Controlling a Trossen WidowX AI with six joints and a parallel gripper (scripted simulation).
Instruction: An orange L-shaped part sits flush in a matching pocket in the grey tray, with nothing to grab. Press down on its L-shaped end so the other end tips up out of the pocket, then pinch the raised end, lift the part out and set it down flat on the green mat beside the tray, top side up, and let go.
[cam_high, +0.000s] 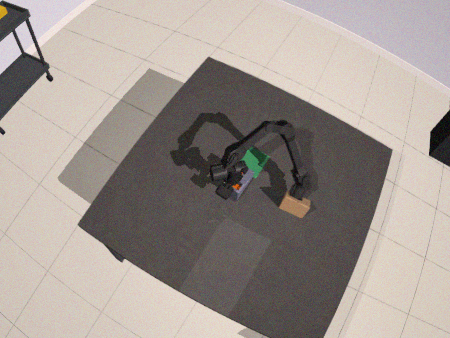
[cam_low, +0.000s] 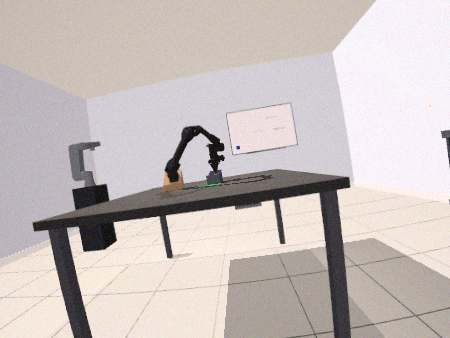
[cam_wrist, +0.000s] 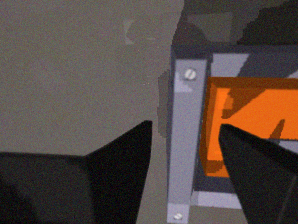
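Now: the orange L-shaped part 50 mm to the right of my gripper tip, 20 mm below it and 20 mm behind it. From my gripper tip the other things lie so: green mat 220 mm to the right, 90 mm below, 40 mm behind.
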